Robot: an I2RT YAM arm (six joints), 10 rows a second.
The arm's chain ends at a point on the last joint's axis. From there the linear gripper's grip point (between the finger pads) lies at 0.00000 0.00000 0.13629 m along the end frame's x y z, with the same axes.
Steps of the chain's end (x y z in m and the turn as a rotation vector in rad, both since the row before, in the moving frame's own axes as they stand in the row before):
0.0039, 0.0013, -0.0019, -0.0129, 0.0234, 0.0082
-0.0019, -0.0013, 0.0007, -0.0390, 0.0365, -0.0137
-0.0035, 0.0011, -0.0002, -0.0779, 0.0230, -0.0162
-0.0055, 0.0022, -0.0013, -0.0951, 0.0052, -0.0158
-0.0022, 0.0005, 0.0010, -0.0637, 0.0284, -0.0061
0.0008, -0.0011, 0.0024, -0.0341, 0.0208, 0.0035
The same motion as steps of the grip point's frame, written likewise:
0.0071, 0.0031, -0.0019, -0.0129, 0.0234, 0.0082
0.0031, 0.0040, 0.0005, -0.0390, 0.0365, -0.0137
-0.0003, 0.0117, -0.0006, -0.0779, 0.0230, -0.0162
-0.0047, 0.0151, -0.0019, -0.0951, 0.0052, -0.0158
0.0017, 0.0092, 0.0007, -0.0637, 0.0284, -0.0061
0.0036, 0.0036, 0.0023, -0.0341, 0.0208, 0.0035

